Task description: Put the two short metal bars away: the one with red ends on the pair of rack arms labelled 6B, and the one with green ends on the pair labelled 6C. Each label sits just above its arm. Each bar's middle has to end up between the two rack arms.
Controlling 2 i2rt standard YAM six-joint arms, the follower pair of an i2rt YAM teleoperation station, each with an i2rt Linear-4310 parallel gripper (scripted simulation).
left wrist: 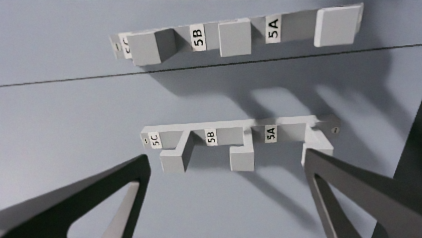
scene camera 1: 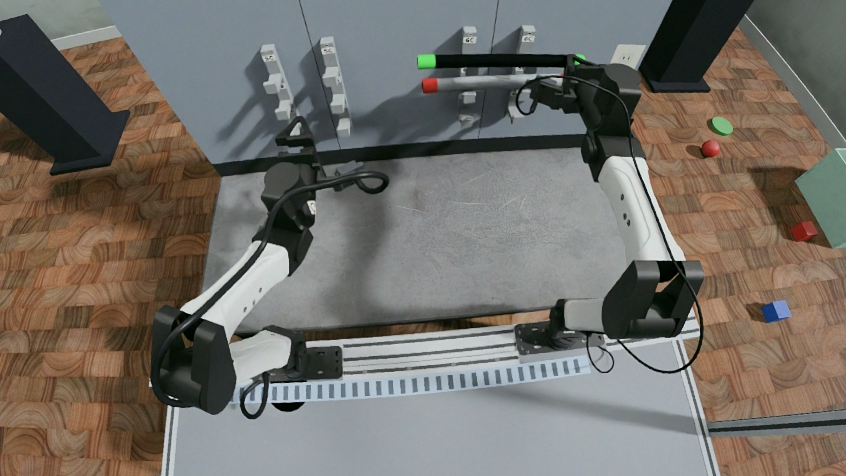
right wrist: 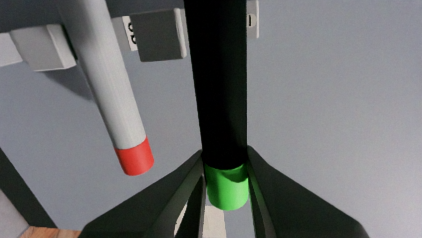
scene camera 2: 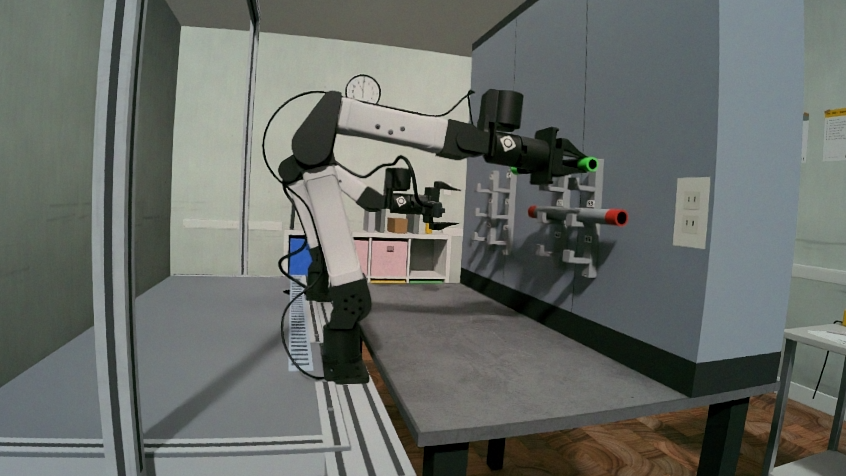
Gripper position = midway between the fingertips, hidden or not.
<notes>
I see my left gripper (left wrist: 223, 159), my right gripper (scene camera 2: 585, 165), a red-ended bar (scene camera 2: 615, 217), a green-ended bar (scene camera 1: 454, 60), a blue-grey wall (right wrist: 326, 94) and a rack strip (scene camera 1: 464, 98).
The green-ended bar also shows in the right wrist view (right wrist: 218, 43). My right gripper shows as well in the right wrist view (right wrist: 225, 155). The left wrist view does not show the red-ended bar: it is out of frame. The left wrist view misses the green-ended bar: it is out of frame.
</notes>
